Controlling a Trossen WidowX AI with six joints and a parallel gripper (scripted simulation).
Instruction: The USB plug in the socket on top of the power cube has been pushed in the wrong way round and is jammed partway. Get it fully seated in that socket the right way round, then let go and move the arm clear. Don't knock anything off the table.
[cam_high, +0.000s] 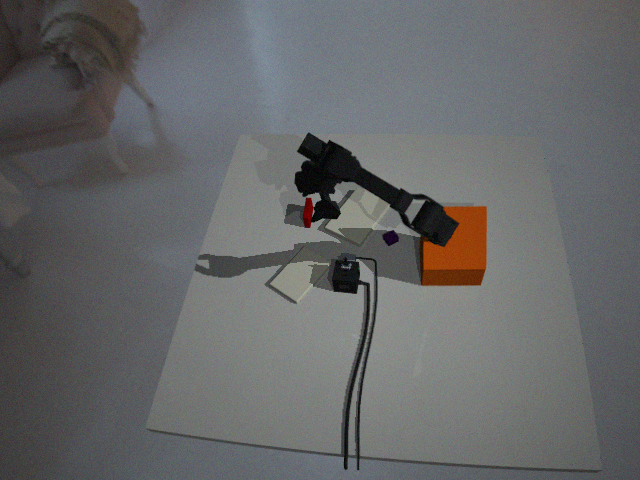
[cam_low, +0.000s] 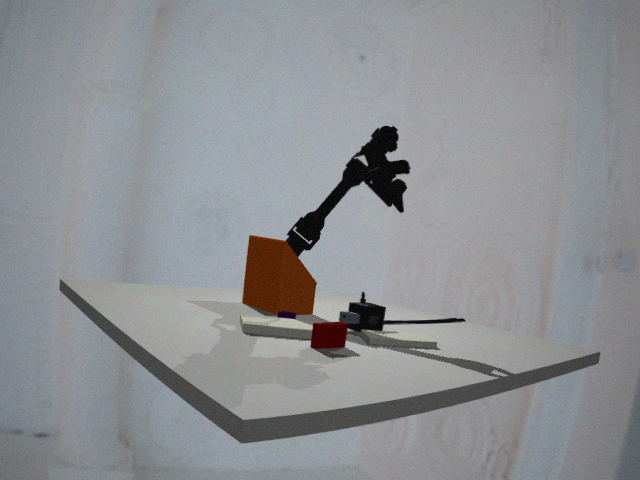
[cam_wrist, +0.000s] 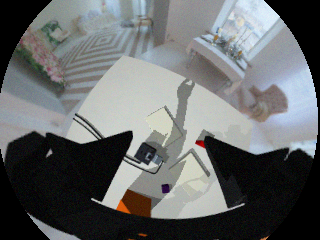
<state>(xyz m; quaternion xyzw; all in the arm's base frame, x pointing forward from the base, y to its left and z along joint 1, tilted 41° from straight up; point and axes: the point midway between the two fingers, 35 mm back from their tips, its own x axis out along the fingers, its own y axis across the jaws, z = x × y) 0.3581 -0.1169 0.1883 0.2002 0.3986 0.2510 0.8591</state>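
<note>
The grey USB plug lies 9 cm behind my gripper tip, 1 cm to the left of it and 27 cm below it. The rest, counted from my gripper tip: purple piece: 24 cm behind, 14 cm to the right, 34 cm below; red block: 5 cm ahead, 26 cm to the right, 33 cm below.
</note>
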